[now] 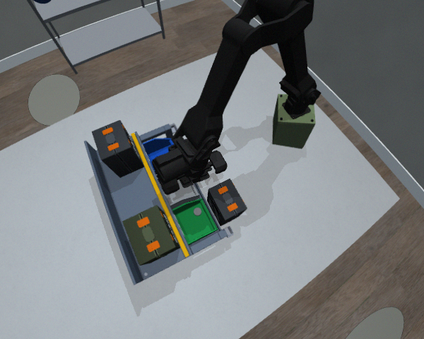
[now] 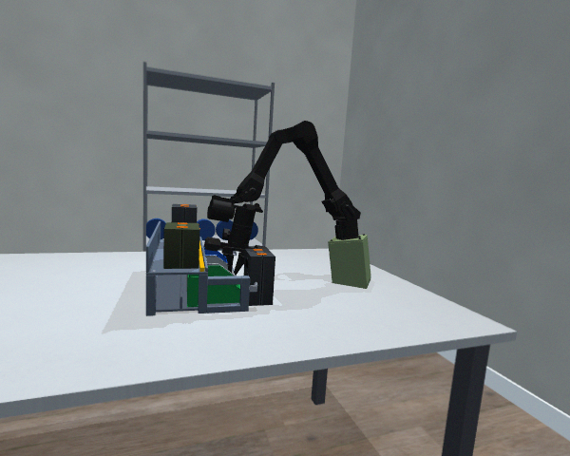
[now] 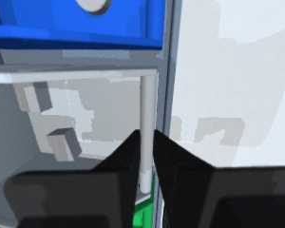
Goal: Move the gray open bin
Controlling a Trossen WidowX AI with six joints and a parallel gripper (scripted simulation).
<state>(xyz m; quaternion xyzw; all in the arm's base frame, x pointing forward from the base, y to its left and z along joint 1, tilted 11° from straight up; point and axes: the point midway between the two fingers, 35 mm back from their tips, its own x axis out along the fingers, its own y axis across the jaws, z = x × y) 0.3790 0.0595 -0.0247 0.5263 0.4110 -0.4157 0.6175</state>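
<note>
Now: hand 7 cm short of the gray open bin and 2 cm above it. From my hand the other things lie so: yellow rail: 10 cm ahead, 1 cm to the left, 4 cm above; then blue bin: 7 cm ahead, 11 cm to the right, 2 cm below; then green bin: 6 cm ahead, 12 cm to the left, 2 cm below.
</note>
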